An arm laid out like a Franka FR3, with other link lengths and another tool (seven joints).
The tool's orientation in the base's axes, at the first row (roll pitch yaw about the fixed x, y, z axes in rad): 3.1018, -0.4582, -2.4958
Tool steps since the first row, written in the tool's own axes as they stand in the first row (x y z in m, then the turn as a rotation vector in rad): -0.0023, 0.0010, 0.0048, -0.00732, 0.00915, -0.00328; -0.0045, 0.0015, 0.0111, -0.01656, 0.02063, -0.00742; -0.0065, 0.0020, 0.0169, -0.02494, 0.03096, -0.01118; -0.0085, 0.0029, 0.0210, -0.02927, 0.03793, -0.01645; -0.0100, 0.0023, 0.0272, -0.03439, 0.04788, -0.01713; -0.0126, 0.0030, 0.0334, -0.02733, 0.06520, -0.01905; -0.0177, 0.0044, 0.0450, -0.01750, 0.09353, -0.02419; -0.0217, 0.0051, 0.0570, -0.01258, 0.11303, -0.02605; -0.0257, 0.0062, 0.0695, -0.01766, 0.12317, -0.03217; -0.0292, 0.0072, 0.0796, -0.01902, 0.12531, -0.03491
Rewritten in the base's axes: -0.0007, 0.0009, -0.0053, 0.00111, 0.01212, 0.00003; -0.0018, 0.0010, -0.0119, 0.00254, 0.02736, 0.00006; -0.0029, 0.0012, -0.0179, 0.00389, 0.04111, 0.00009; -0.0035, 0.0020, -0.0225, 0.00489, 0.05032, 0.00315; -0.0044, 0.0009, -0.0287, 0.00297, 0.06129, 0.00185; -0.0053, 0.0014, -0.0354, -0.01154, 0.07193, 0.00731; -0.0069, 0.0026, -0.0480, -0.03328, 0.09074, 0.01727; -0.0089, 0.0025, -0.0605, -0.04755, 0.10429, 0.02181; -0.0114, 0.0026, -0.0734, -0.04756, 0.11666, 0.02541; -0.0133, 0.0029, -0.0840, -0.04681, 0.11977, 0.02734
